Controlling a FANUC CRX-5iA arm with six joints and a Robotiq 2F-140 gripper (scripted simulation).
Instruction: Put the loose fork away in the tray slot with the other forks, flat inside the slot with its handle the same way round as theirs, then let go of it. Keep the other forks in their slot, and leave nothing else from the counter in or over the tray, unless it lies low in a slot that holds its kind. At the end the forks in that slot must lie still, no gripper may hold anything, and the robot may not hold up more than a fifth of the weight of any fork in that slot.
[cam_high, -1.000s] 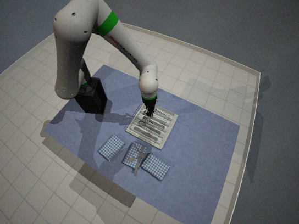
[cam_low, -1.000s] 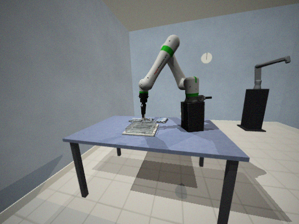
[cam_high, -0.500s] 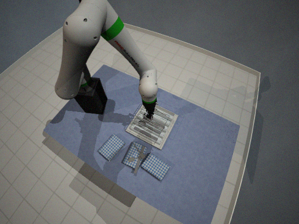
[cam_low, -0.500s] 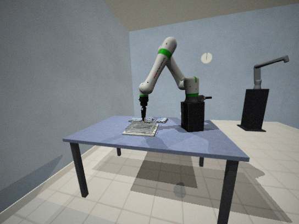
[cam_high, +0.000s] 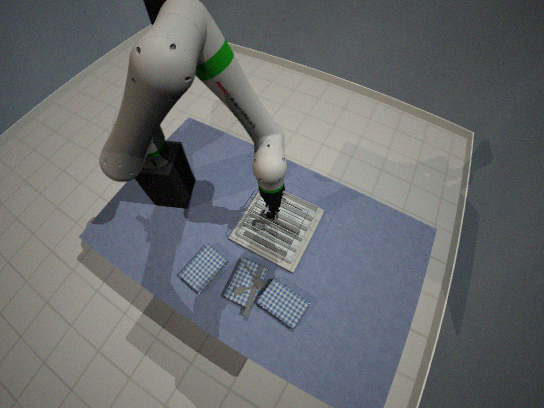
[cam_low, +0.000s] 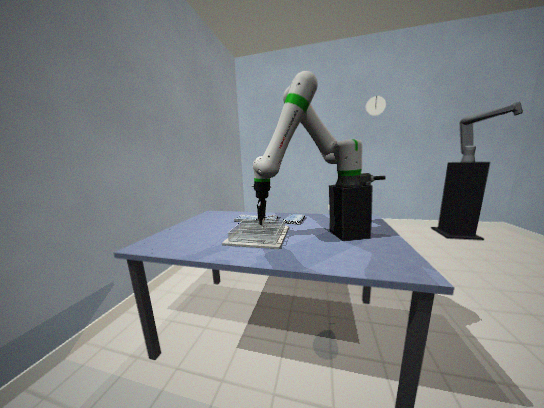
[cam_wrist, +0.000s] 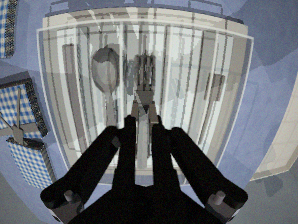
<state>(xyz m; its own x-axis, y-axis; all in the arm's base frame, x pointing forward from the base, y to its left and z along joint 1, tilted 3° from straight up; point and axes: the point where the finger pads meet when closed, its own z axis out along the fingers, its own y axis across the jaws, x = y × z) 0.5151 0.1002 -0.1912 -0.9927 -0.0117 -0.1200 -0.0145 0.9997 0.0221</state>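
My gripper is now 20 mm short of the white cutlery tray and 30 mm above it.
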